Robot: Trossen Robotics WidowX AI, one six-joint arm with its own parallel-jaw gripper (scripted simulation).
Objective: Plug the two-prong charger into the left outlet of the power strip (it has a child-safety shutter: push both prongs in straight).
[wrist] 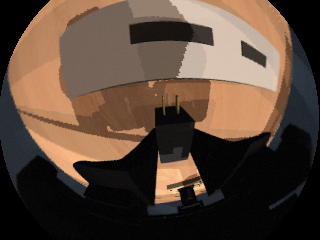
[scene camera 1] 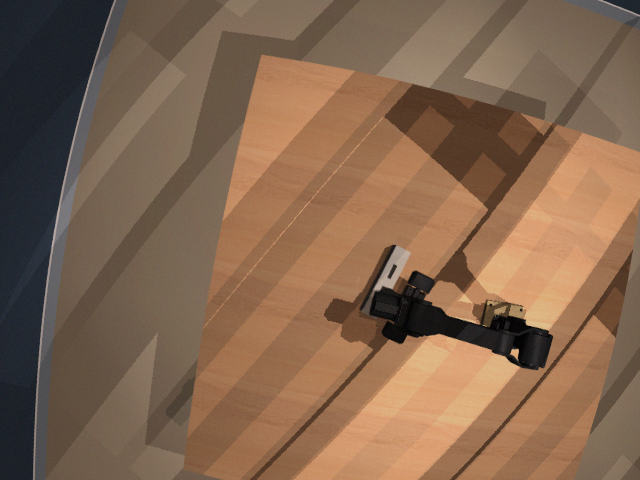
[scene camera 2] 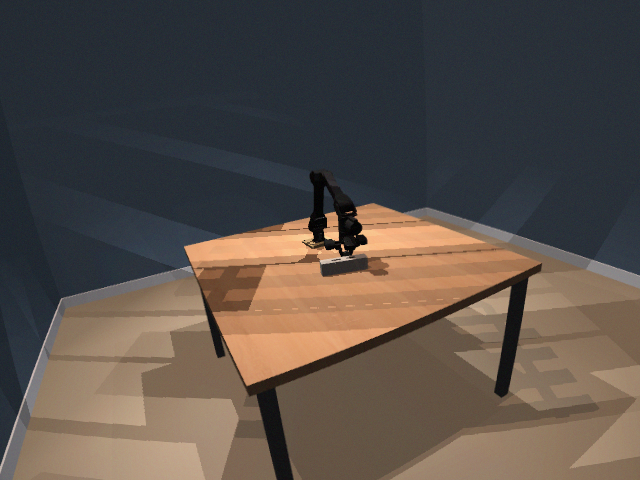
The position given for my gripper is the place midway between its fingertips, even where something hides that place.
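Observation:
My gripper (scene camera 1: 403, 303) is carrying a black two-prong charger (wrist: 174, 127). In the wrist view, too, I can see my gripper (wrist: 169, 129).

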